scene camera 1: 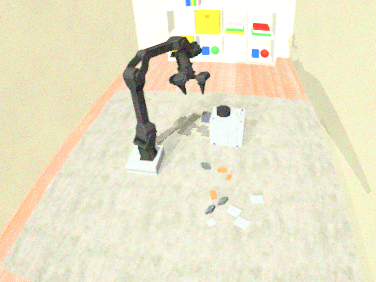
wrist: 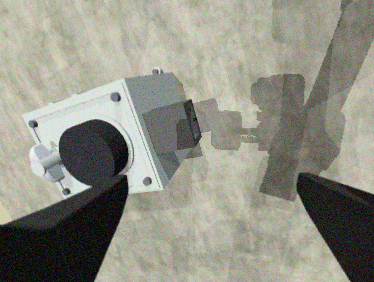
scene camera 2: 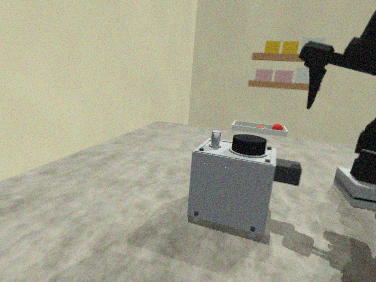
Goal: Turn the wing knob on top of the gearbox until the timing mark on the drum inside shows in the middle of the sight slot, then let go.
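Places are measured from the arm's base along level axes (x right, y ahead, z up), in millimetres.
Where they show: gripper, fingertip midpoint: [scene camera 1: 194, 94] [wrist: 212, 181] [scene camera 2: 336, 119]; arm's base, origin of the base link: [scene camera 1: 148, 155] [scene camera 2: 368, 179].
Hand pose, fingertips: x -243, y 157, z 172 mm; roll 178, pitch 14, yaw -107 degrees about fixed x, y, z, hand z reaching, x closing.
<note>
Each offset is from my fingertips to the top centre of the thing. "pt": to the spot under its first point. Level surfaces: height alone.
The gearbox @(dy +133, dx +14, dz -48 mm) [scene camera 1: 227, 131] [scene camera 2: 230, 192] [wrist: 137, 95] is a pale grey box standing upright. A light grey wing knob @(dy +200, dx +16, dz -48 mm) [scene camera 2: 215, 139] [wrist: 47, 162] is on its top, beside a wide black round cap @(pt dy +135, dx +35, dz -55 mm) [scene camera 1: 223, 111] [scene camera 2: 249, 145] [wrist: 90, 152]. A dark box-shaped housing @(pt dy +58, dx +34, dz -97 mm) [scene camera 1: 206, 117] [scene camera 2: 287, 172] [wrist: 192, 125] sticks out of one side. The timing mark cannot be made out in these views. My gripper [scene camera 1: 194, 93] [wrist: 212, 181] is open and empty, pointing down, above and to the arm's side of the gearbox. In the wrist view the left fingertip overlaps the gearbox's near edge.
Orange pieces @(dy +144, dx +367, dz -213 mm) [scene camera 1: 213, 195], dark grey pieces @(dy +186, dx +400, dz -192 mm) [scene camera 1: 223, 200] and white squares @(dy +268, dx +482, dz -217 mm) [scene camera 1: 242, 223] lie on the mat @(dz -220 mm) [scene camera 1: 125, 225] in front of the gearbox. A shallow white tray [scene camera 2: 240, 127] with a red ball [scene camera 2: 277, 127] is behind it. The arm's shadow falls beside the housing.
</note>
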